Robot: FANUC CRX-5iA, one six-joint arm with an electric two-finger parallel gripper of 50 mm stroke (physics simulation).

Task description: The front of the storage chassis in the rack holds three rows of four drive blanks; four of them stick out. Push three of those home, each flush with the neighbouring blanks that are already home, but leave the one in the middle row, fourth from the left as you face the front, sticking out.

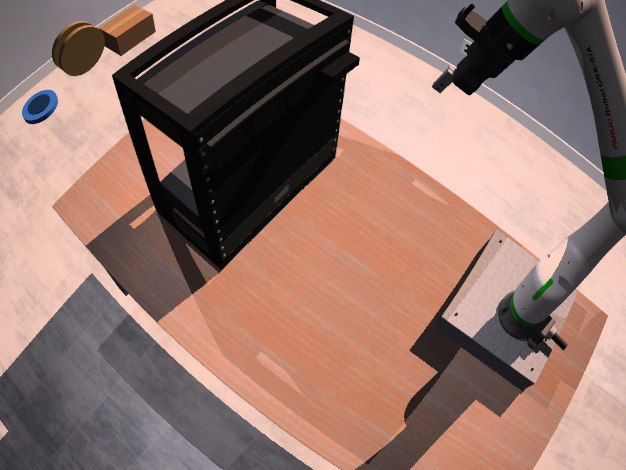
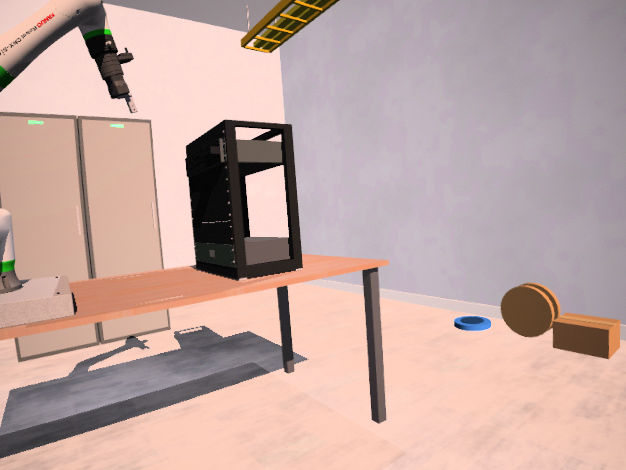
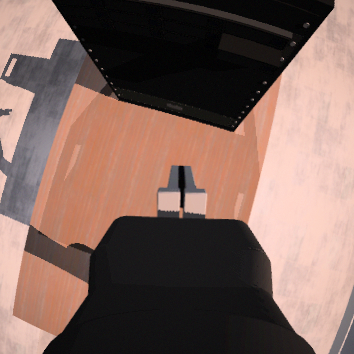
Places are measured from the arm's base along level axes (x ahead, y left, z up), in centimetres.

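Where they show: gripper, fingertip midpoint: [image 1: 436, 88] [image 2: 134, 112] [image 3: 180, 177]; arm's base, origin of the base link: [image 1: 519, 315].
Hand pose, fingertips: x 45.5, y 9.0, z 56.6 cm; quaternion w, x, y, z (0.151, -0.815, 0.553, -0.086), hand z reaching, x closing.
Things, the pixels of their top centre, and the offset from my fingertips. "*": a spot on its surface instead. Level surfaces: height alone.
- protruding drive blank, middle of its top: [image 3: 254, 30] [image 1: 326, 56] [image 2: 220, 149] dx +30.3, dy -0.9, dz -13.6 cm
- wooden table, its level: dz -64.2 cm
- lower unit, surface spot: [image 1: 280, 194] * dx +27.1, dy +15.9, dz -54.5 cm
The black rack [image 1: 197, 121] [image 2: 294, 202] [image 3: 320, 14] stands on the table. The storage chassis front is in its upper part, under a long pale ledge [image 1: 283, 91] [image 3: 225, 14]. One dark block, which looks like a protruding drive blank [image 1: 339, 68] [image 2: 216, 150] [image 3: 250, 49], sticks out near the right end of the front; its row cannot be told. The other blanks are too dark to tell apart or judge flush. My gripper [image 1: 438, 87] [image 2: 133, 108] [image 3: 180, 177] is shut and empty, its fingers pointing down at a slant, away from the rack front and touching nothing.
The wooden table [image 1: 323, 263] [image 2: 151, 292] [image 3: 130, 145] carries the rack and the arm's grey base plate [image 1: 480, 303] [image 2: 37, 303]. A lower unit [image 1: 280, 194] [image 2: 214, 254] fills the rack's bottom. A yellow overhead ladder tray [image 2: 260, 44] hangs above. A box, a spool and a blue ring lie on the floor.
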